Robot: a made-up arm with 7 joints. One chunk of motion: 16 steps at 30 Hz.
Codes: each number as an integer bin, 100 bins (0 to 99) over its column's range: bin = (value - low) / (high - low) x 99, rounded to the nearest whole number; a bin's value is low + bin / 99 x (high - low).
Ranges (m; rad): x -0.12..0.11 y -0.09..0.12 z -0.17..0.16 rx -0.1..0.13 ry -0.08..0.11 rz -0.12..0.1
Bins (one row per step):
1: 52 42 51 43 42 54
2: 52 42 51 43 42 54
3: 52 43 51 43 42 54
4: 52 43 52 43 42 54
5: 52 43 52 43 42 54
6: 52 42 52 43 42 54
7: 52 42 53 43 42 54
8: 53 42 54 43 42 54
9: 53 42 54 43 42 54
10: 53 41 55 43 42 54
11: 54 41 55 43 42 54
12: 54 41 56 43 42 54
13: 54 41 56 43 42 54
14: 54 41 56 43 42 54
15: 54 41 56 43 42 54
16: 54 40 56 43 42 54
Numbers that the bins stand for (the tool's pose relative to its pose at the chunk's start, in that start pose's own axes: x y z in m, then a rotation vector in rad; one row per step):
1: 0.0008 -0.0009 0.0000 -0.0001 0.0006 0.0000
2: 0.0008 -0.0009 0.0000 -0.0001 0.0006 0.0000
3: 0.0008 0.0012 0.0000 -0.0001 0.0006 0.0000
4: 0.0008 0.0012 0.0033 -0.0001 0.0006 0.0000
5: 0.0008 0.0012 0.0033 -0.0001 0.0006 0.0000
6: 0.0008 -0.0009 0.0033 -0.0001 0.0006 0.0000
7: 0.0008 -0.0009 0.0067 -0.0001 0.0006 0.0000
8: 0.0031 -0.0009 0.0100 -0.0001 0.0006 0.0000
9: 0.0031 -0.0009 0.0100 -0.0001 0.0006 0.0000
10: 0.0031 -0.0030 0.0133 -0.0001 0.0006 0.0000
11: 0.0055 -0.0030 0.0133 -0.0001 0.0006 0.0000
12: 0.0055 -0.0030 0.0167 -0.0001 0.0006 0.0000
13: 0.0055 -0.0030 0.0167 -0.0001 0.0006 0.0000
14: 0.0055 -0.0030 0.0167 -0.0001 0.0006 0.0000
15: 0.0055 -0.0030 0.0167 -0.0001 0.0006 0.0000
16: 0.0055 -0.0052 0.0167 -0.0001 0.0006 0.0000

